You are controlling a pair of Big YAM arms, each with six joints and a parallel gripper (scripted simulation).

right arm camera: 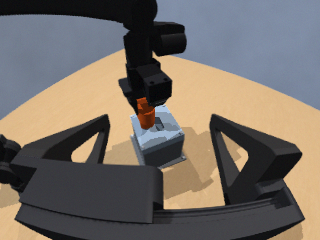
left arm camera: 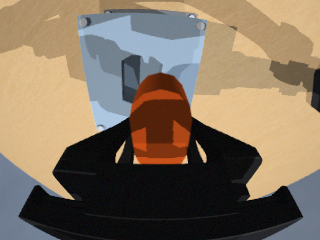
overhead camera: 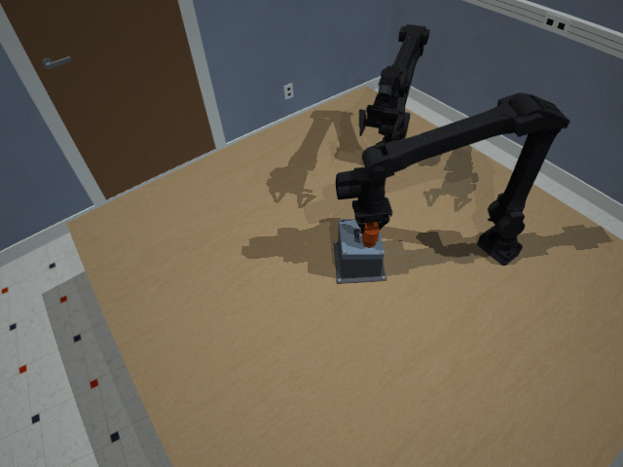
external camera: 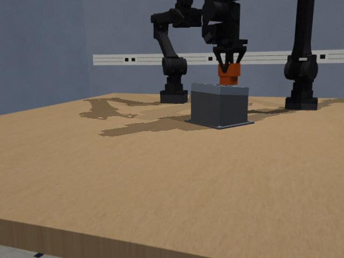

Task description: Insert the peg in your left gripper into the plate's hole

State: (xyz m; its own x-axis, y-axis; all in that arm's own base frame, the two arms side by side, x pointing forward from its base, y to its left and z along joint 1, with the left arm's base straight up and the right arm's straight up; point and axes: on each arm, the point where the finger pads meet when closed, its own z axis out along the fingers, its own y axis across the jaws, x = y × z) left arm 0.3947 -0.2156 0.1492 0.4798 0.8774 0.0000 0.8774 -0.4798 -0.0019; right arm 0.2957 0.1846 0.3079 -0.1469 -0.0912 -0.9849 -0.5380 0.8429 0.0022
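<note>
My left hand is 2 cm above the orange peg. Also, from my left hand: dark box (1 cm ahead, 3 cm to the right, 11 cm below); then light blue plate (1 cm ahead, 3 cm to the right, 7 cm below).
</note>
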